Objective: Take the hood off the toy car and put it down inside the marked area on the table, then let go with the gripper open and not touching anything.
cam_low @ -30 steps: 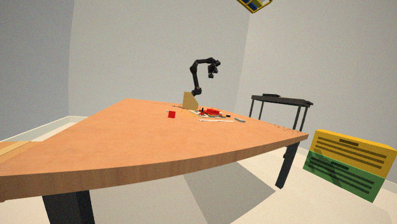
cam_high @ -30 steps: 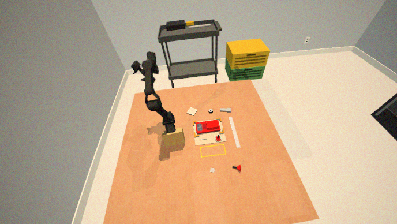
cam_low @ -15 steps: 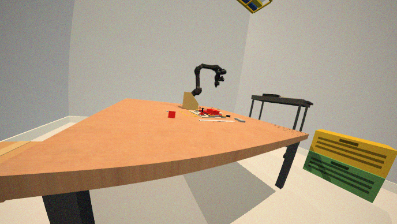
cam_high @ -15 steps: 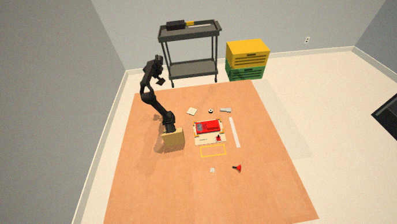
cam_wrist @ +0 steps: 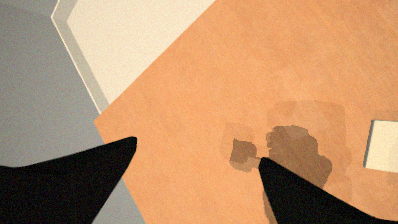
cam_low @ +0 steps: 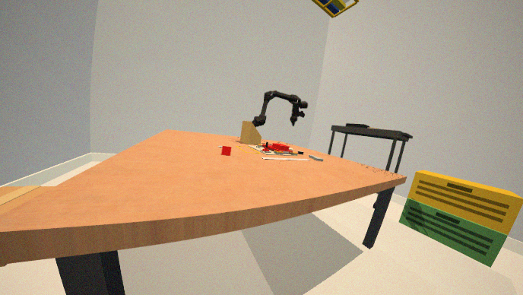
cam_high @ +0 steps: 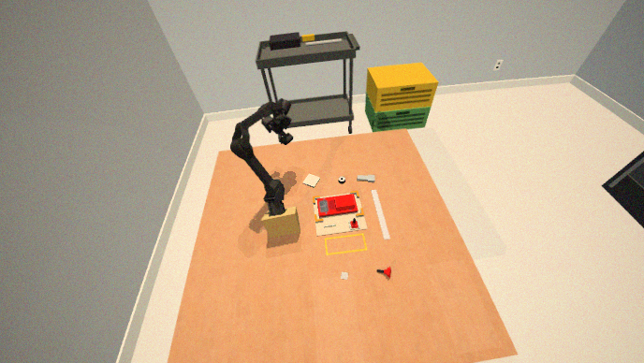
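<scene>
Right now my gripper tip is 330 mm short of the hood, 350 mm to the left of it and 180 mm above it. Also, from my gripper tip: white strip: 510 mm ahead, 420 mm to the right, 220 mm below.
</scene>
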